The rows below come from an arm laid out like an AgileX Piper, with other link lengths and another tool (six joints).
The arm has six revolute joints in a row. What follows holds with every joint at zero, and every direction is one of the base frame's. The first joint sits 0.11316 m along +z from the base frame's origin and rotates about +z. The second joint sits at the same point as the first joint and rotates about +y. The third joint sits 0.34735 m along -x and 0.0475 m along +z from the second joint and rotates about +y. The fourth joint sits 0.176 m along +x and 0.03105 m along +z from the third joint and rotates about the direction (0.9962, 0, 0.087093). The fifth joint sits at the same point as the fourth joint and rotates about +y. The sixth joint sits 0.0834 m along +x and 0.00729 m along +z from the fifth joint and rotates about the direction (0.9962, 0, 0.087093). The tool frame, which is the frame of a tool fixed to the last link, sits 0.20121 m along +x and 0.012 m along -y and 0.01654 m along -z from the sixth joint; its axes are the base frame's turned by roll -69.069, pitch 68.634 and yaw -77.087 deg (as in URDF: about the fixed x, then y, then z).
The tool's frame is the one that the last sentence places.
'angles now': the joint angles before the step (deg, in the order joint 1, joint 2, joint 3, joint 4, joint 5, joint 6). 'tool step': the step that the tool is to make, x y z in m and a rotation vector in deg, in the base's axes. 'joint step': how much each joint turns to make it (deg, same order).
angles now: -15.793 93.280 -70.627 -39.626 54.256 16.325
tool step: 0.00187 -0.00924 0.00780 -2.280 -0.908 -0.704
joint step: 0.000 0.087 -0.208 -2.981 -0.206 2.284
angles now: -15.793 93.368 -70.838 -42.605 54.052 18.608
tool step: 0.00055 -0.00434 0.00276 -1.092 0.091 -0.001
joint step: 0.001 0.174 0.000 -1.389 -0.055 0.620
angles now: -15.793 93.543 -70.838 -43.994 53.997 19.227
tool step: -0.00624 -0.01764 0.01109 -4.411 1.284 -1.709
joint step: 0.000 0.830 -0.002 -5.714 1.686 3.261
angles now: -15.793 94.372 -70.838 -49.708 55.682 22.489
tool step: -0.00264 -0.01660 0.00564 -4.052 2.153 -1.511
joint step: 0.001 2.030 0.001 -5.457 1.673 3.146
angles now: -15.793 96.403 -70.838 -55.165 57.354 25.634
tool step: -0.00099 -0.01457 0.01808 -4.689 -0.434 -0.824
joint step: -0.001 0.168 -0.131 -5.518 1.043 3.184
